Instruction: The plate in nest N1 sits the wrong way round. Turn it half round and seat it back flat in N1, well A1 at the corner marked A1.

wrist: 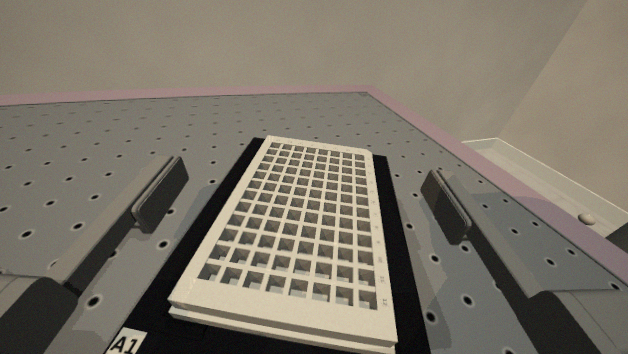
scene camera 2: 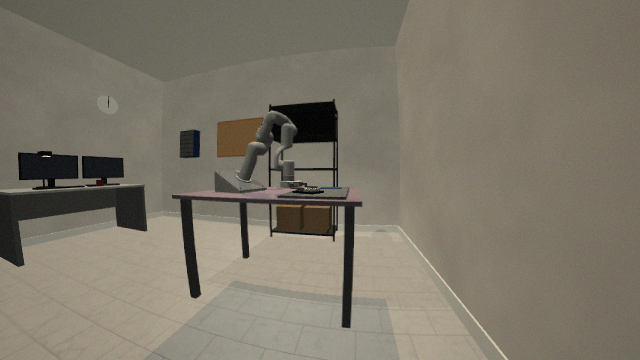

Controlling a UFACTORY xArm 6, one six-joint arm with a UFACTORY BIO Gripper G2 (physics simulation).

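The cream plate (wrist: 300,215) (scene camera 2: 309,189) has a grid of square wells and lies in the black nest (wrist: 406,280). In the wrist view its printed 12 is at the near right, and its cut corner is at the far right. The white A1 label (wrist: 127,343) is at the nest's near left corner, by the plate's 12 end. My gripper (wrist: 303,201) (scene camera 2: 301,185) is open and empty, low over the plate, with one finger off each long side and a gap on both sides. The plate's underside is hidden.
The nest stands on a grey perforated board (wrist: 60,150) (scene camera 2: 337,194) on the pink table (scene camera 2: 225,196) (wrist: 422,122). A flat blue item (scene camera 2: 331,188) lies toward the board's back. A grey wedge-shaped object (scene camera 2: 225,183) stands by the arm's base.
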